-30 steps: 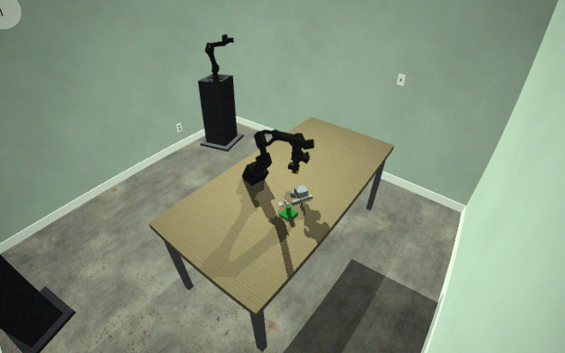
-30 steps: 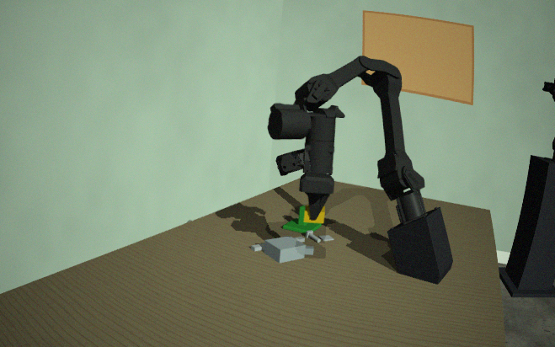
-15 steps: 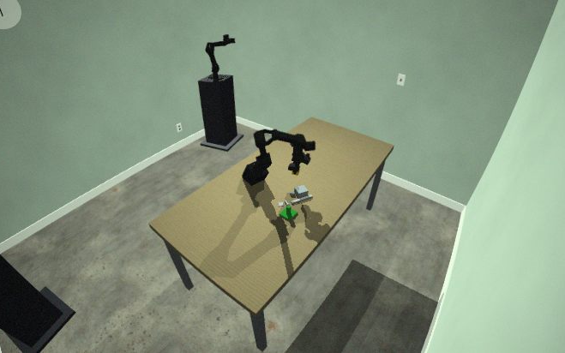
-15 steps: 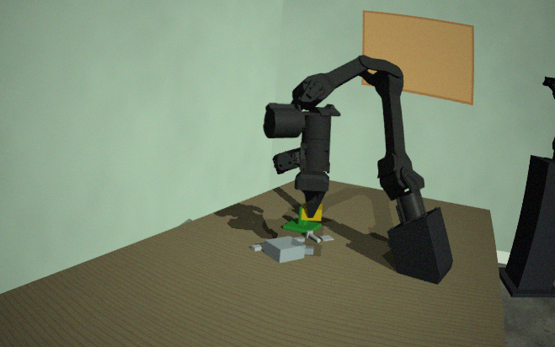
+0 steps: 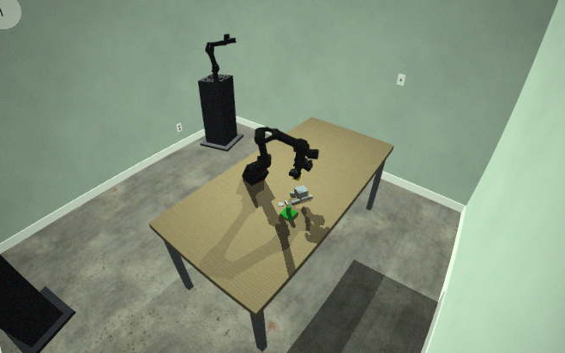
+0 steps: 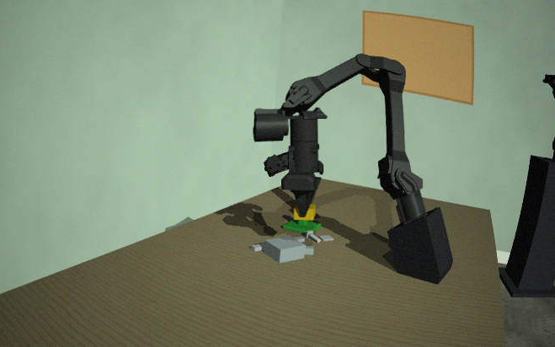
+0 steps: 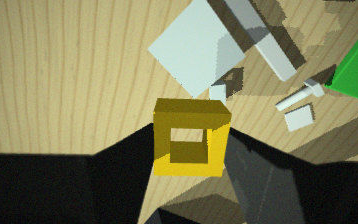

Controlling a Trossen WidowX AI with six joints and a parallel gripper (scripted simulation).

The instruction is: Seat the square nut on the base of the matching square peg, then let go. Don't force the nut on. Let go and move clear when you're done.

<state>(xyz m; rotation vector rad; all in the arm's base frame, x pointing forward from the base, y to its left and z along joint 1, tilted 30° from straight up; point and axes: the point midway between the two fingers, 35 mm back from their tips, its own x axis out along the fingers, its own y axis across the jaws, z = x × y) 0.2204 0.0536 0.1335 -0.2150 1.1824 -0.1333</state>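
Right now the grey block-shaped object is 130 mm below my hand, 30 mm ahead of it and 10 mm to the right of it.
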